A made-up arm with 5 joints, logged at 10 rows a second.
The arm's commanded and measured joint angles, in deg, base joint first. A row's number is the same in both.
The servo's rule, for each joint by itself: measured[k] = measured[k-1] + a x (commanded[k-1-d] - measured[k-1]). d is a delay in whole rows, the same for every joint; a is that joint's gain. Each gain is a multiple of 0.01, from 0.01 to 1. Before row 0 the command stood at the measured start. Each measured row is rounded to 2 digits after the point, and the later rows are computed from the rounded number. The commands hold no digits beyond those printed.
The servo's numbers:
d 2
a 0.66 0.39 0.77 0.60 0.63
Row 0, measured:
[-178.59, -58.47, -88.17, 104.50, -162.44]
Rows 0 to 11, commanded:
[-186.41, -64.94, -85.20, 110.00, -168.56]
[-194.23, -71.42, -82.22, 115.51, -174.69]
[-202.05, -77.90, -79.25, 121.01, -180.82]
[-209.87, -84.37, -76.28, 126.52, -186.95]
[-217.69, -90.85, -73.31, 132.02, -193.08]
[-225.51, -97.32, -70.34, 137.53, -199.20]
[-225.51, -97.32, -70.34, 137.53, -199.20]
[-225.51, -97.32, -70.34, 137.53, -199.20]
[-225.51, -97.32, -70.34, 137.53, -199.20]
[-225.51, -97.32, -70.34, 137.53, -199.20]
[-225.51, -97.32, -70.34, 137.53, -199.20]
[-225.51, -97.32, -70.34, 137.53, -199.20]
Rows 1 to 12, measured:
[-178.59, -58.47, -88.17, 104.50, -162.44]
[-178.59, -58.47, -88.17, 104.50, -162.44]
[-183.75, -60.99, -85.88, 107.80, -166.30]
[-190.67, -65.06, -83.06, 112.43, -171.59]
[-198.18, -70.07, -80.13, 117.58, -177.40]
[-205.90, -75.65, -77.17, 122.94, -183.42]
[-213.68, -81.58, -74.20, 128.39, -189.51]
[-221.49, -87.72, -71.23, 133.87, -195.61]
[-224.14, -91.46, -70.54, 136.07, -197.87]
[-225.04, -93.75, -70.39, 136.95, -198.71]
[-225.35, -95.14, -70.35, 137.30, -199.02]
[-225.46, -95.99, -70.34, 137.44, -199.13]

